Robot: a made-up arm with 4 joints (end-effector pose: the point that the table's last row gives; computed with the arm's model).
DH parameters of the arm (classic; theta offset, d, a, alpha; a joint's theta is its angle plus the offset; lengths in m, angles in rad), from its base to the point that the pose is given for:
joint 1: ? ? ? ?
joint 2: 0 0.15 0.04 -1.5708
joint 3: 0 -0.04 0.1 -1.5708
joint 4: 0 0.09 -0.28 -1.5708
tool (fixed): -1.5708 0.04 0 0
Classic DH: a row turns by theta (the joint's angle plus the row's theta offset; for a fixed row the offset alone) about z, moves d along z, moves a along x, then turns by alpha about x.
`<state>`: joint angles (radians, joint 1 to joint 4).
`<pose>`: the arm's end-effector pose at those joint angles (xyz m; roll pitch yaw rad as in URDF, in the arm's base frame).
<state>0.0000 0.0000 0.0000 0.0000</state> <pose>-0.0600 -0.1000 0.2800 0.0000 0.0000 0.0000</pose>
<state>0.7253 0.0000 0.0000 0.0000</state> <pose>0.0214 -0.1146 0.2800 0.0000 0.0000 0.7253</pose>
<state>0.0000 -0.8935 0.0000 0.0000</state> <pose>-0.0600 -0.1101 0.1410 0.8935 0.0000 0.0000</pose>
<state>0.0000 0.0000 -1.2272 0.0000</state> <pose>0.0498 0.1041 0.2800 0.0000 0.0000 1.2272</pose>
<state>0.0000 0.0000 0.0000 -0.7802</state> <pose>-0.0600 0.0091 0.4654 -0.7802 0.0000 0.0000</pose>
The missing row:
joint 1: 1.5708 0.2 0.04 -1.5708
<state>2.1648 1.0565 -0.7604 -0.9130</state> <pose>-0.2372 -0.2297 0.2768 -1.8215 0.6436 2.6025</pose>
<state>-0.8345 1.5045 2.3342 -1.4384</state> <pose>0.1709 0.3412 0.3172 0.0367 -0.8051 2.3762</pose>
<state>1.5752 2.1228 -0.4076 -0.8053</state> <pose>-0.2611 -0.0427 0.0451 -2.9670 0.3443 1.3525</pose>
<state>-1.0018 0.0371 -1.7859 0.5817</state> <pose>0.1578 0.1210 0.1137 0.5896 0.0362 0.7842</pose>
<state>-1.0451 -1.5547 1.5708 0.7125</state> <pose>-0.0131 0.3254 0.1482 0.7122 1.5547 -2.6162</pose>
